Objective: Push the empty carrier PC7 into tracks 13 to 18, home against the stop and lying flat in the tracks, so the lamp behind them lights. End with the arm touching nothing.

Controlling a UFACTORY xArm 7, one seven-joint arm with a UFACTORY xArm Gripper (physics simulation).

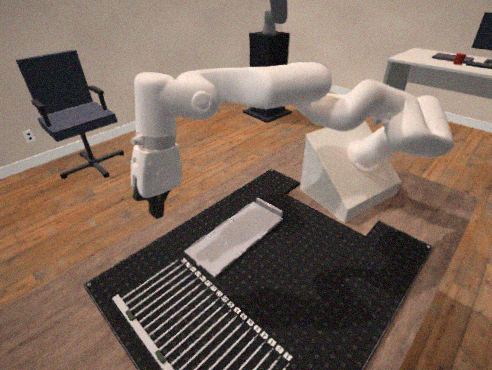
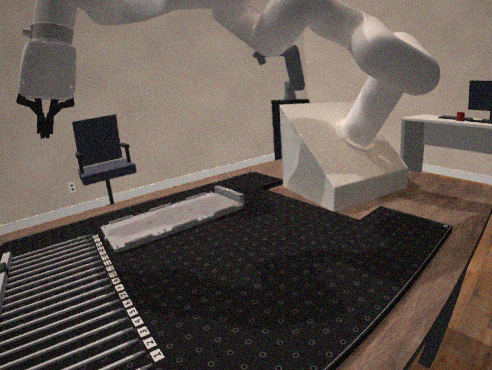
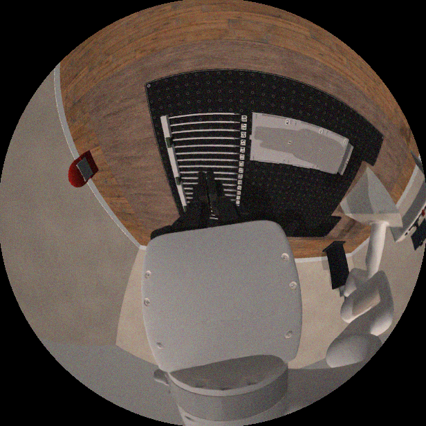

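Seen in the pictures: gripper, fingertip midpoint: [image 1: 156, 215] [image 2: 44, 138]; arm's base, origin of the base link: [image 1: 362, 156] [image 2: 355, 135].
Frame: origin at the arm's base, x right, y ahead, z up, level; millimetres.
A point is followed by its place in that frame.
The grey carrier [image 1: 235, 235] {y 519, x 101, z -124 mm} [image 2: 170, 215] {y 512, x 108, z -124 mm} [image 3: 300, 145] lies on the black mat, outside the tracks. One end faces the high-number end of the label row [image 1: 225, 299] {y 674, x -50, z -134 mm} [image 2: 127, 303] {y 666, x -138, z -134 mm} [image 3: 243, 142], close to it; its raised lip is at the other end, toward the robot base. Thin pale rails run from the labels to the white stop bar [image 1: 142, 332] {y 875, x 0, z -119 mm} [image 3: 171, 160]. Small dark green blocks [image 1: 131, 315] {y 878, x 53, z -113 mm} [image 3: 169, 142] sit by the bar; no lit lamp shows. My gripper [image 1: 156, 212] {y 741, x 99, z 96 mm} [image 2: 45, 135] {y 741, x 99, z 96 mm} [image 3: 207, 180] is shut and empty, pointing down, high in the air and apart from the carrier.
The black perforated mat [image 1: 340, 280] {y 406, x -212, z -134 mm} [image 2: 240, 280] {y 503, x -180, z -134 mm} [image 3: 200, 92] lies under the carrier and tracks. My arm's pale wedge base [image 1: 325, 165] {y 166, x 43, z 13 mm} [image 2: 310, 165] {y 179, x 7, z -55 mm} [image 3: 367, 197] stands at the mat's far side. An office chair [image 1: 75, 117] [image 2: 107, 167] and a white desk [image 1: 425, 62] [image 2: 445, 132] stand in the background.
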